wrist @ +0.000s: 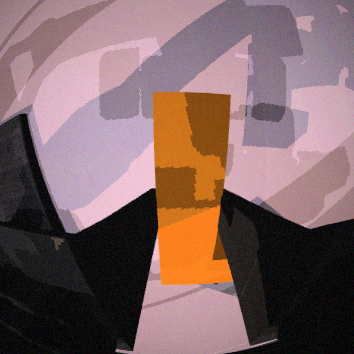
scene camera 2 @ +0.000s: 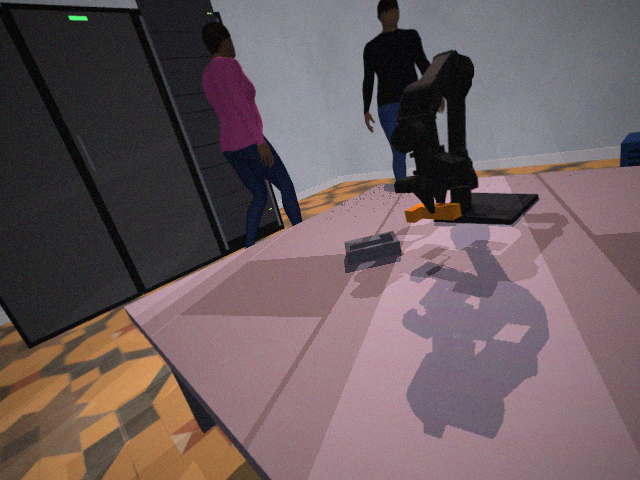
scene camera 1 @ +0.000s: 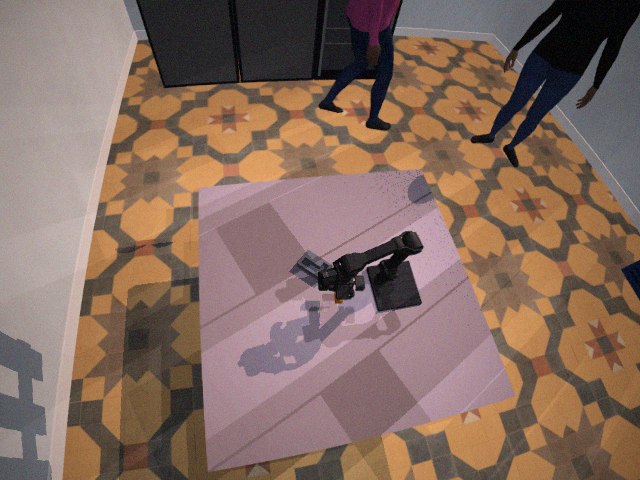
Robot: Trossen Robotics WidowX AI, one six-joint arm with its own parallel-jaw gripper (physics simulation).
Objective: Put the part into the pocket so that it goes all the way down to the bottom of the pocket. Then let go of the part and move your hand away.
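Frame: origin at the arm's base, x ahead, y right, z down, level; millimetres.
Seen in the pictures: gripper, fingertip midpoint: [wrist: 186, 195] [scene camera 2: 437, 211]; arm's base at its link origin: [scene camera 2: 461, 207] [scene camera 1: 384, 275].
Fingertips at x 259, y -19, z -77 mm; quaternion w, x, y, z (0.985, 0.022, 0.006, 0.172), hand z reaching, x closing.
Observation:
Pixels of each thing's top centre, then the offset from my fingertips to it. Level surfaces: height alone.
- orange part at its top centre: [wrist: 220, 217] [scene camera 2: 430, 206] [scene camera 1: 335, 288] dx +13, dy +8, dz -17 mm
- grey block with the pocket, top centre: [scene camera 2: 370, 241] [scene camera 1: 314, 263] dx +32, dy +177, dz +64 mm
- pink table at its surface level: dz +101 mm
The orange part [scene camera 1: 338, 300] [scene camera 2: 448, 210] [wrist: 190, 130] is a long block held above the table; in the wrist view a finger hides some of its lower right side. My gripper [scene camera 1: 339, 296] [scene camera 2: 435, 205] [wrist: 186, 195] is shut on it, with one finger on each long side. The grey block with the pocket [scene camera 1: 300, 268] [scene camera 2: 373, 258] sits on the table, its long slot facing up. In scene camera 2 the part is to the right of the block and farther back, apart from it. The pocket cannot be made out in the wrist view.
The arm's black base plate [scene camera 1: 395, 294] [scene camera 2: 498, 206] stands on the pink table [scene camera 1: 248, 413] [scene camera 2: 289, 392], right of the pocket block. The arm's shadows lie across the table. Two people [scene camera 1: 373, 51] [scene camera 2: 232, 103] and dark cabinets [scene camera 1: 188, 41] [scene camera 2: 77, 155] stand beyond it.

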